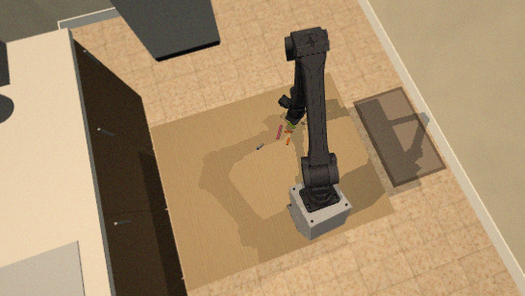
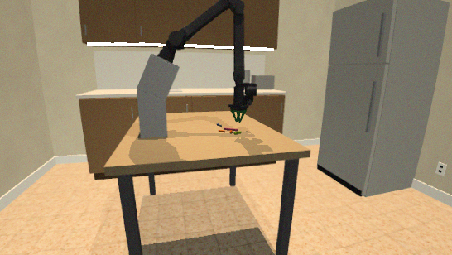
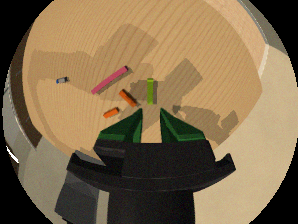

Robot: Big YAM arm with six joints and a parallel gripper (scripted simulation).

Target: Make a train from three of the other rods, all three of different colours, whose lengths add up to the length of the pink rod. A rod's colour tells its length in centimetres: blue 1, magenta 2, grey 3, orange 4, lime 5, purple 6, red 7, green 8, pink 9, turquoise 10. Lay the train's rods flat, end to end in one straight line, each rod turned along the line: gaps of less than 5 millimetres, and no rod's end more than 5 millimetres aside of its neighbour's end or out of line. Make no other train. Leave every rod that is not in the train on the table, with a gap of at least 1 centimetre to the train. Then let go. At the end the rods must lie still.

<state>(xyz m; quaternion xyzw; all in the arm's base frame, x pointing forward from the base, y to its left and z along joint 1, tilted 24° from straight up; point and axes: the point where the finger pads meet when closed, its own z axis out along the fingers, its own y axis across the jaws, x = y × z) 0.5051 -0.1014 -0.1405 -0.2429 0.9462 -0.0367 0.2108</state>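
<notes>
Right now the lime rod is 7 cm below my hand. The rest, counted from my hand: grey rod (21 cm to the left, 7 cm below, 6 cm behind); blue rod (23 cm to the left, 7 cm below, 7 cm behind); pink rod (8 cm to the left, 7 cm below, 2 cm behind).
</notes>
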